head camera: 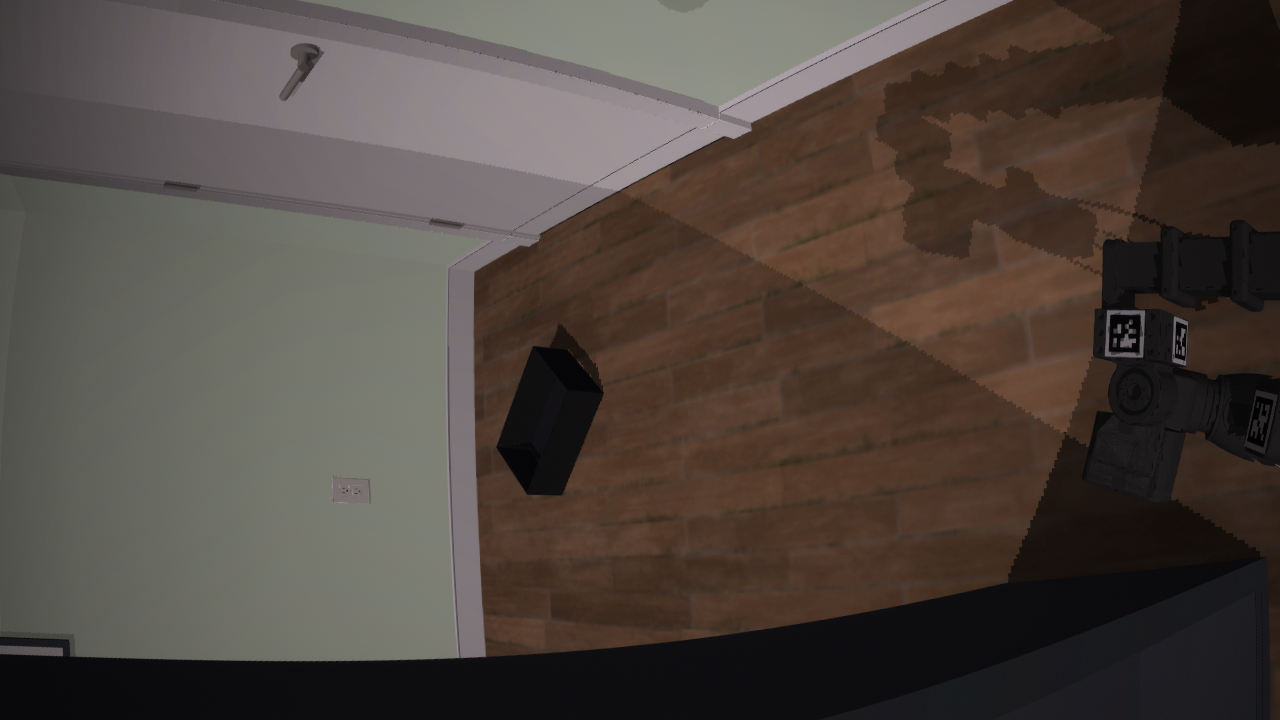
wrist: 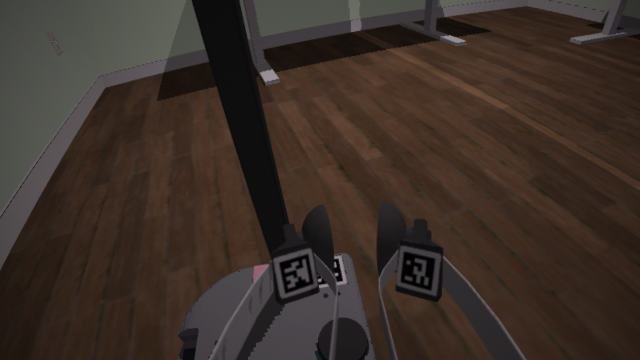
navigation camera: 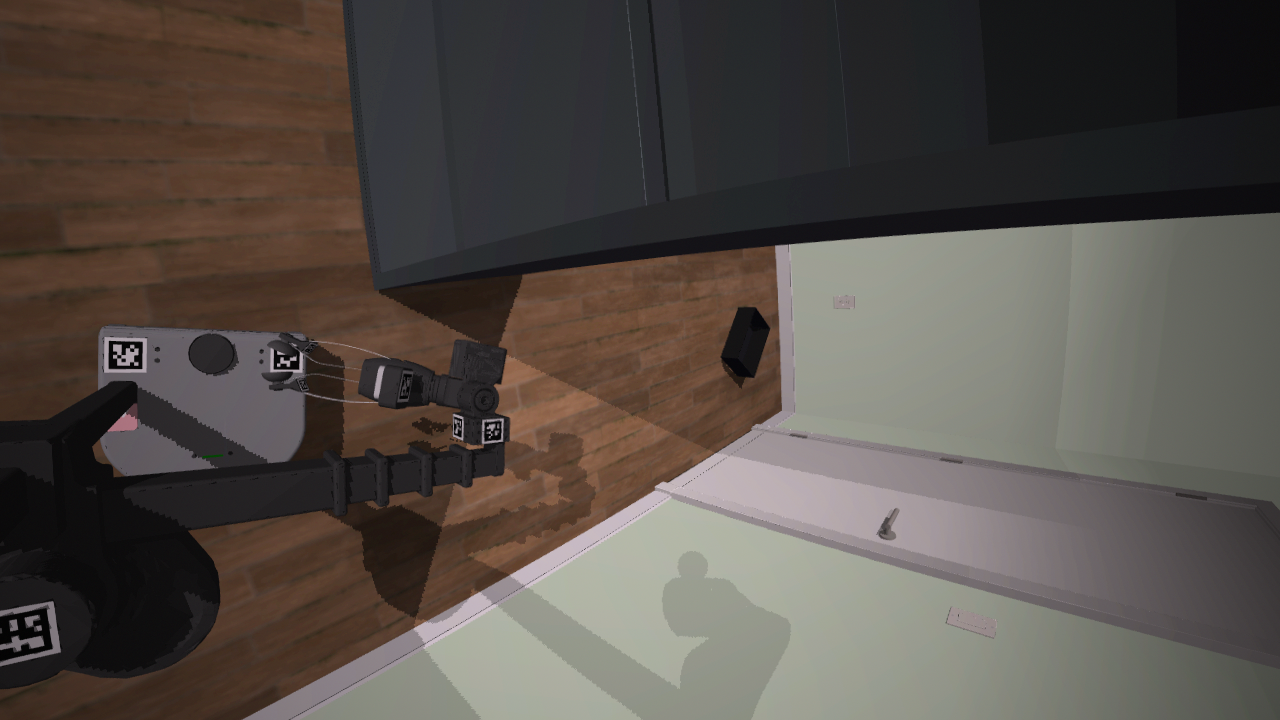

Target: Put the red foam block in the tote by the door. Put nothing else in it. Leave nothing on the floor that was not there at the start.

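Where they show: gripper, between the fingertips: [navigation camera: 265,359]; robot's base, origin of its link: [navigation camera: 212,351].
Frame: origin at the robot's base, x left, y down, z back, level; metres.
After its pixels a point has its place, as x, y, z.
A black open box [head camera: 572,434] {-1.988, -0.040, -0.126} [navigation camera: 742,340] {-1.980, -0.091, -0.111}, which looks like the tote, stands on the floor near the corner beside the door [head camera: 384,116] {-1.804, -0.678, 0.484} [navigation camera: 966,523] {-1.803, -1.145, 0.484}. Its inside is dark, and I cannot tell what it holds. The red foam block does not show in any view. My gripper [navigation camera: 278,362] {-0.065, -0.484, -0.014} [wrist: 353,228] {-0.065, -0.484, -0.014} is partly open, with a gap between its fingertips and nothing in it. It points back over the robot's grey base, well away from the box. In the head camera view the wrist shows at the right edge, and the fingertips are out of frame.
A large dark cabinet [head camera: 1100,662] {-0.338, -0.592, -0.193} [navigation camera: 537,116] {-0.454, -0.534, -0.471} stands alongside, its near corner close to the wrist. The telescoping arm [navigation camera: 268,488] {-0.047, -0.724, 0.096} reaches out beside the base [navigation camera: 192,385] {0.031, -0.160, 0.055}, which bears a pinkish patch. White furniture feet [wrist: 270,76] [wrist: 452,39] stand by the far wall.
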